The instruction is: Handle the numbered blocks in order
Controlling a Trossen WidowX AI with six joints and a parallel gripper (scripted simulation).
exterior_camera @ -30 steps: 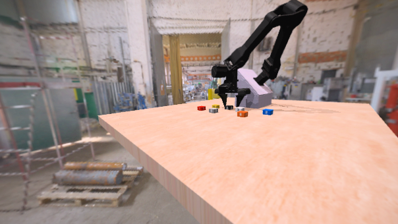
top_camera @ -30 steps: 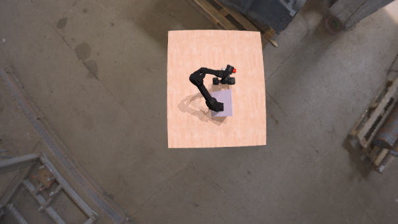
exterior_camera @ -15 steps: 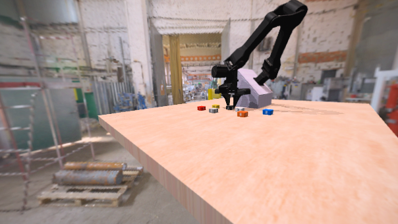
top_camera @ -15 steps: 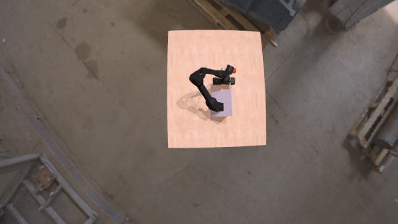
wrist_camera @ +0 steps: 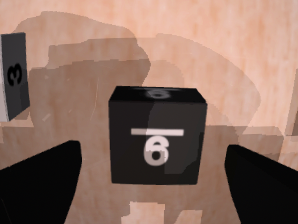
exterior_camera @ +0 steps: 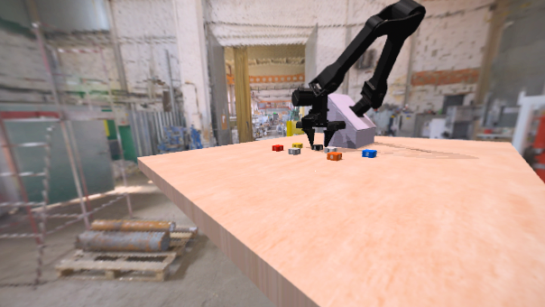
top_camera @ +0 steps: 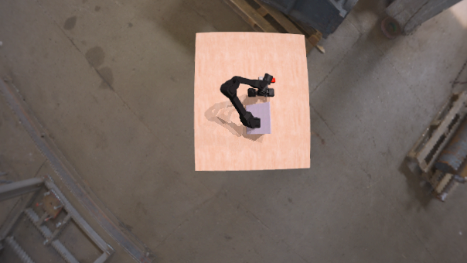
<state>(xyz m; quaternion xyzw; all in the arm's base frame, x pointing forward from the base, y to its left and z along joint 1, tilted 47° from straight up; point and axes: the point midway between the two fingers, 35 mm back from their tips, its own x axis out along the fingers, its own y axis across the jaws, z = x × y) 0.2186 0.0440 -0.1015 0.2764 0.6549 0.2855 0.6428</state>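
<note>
Now: gripper tip 1 cm short of the dark block. Also, from my gripper tip: grey block: 13 cm ahead, 2 cm to the right; then white block: 3 cm ahead, 7 cm to the left; then yellow block: 3 cm ahead, 8 cm to the right.
</note>
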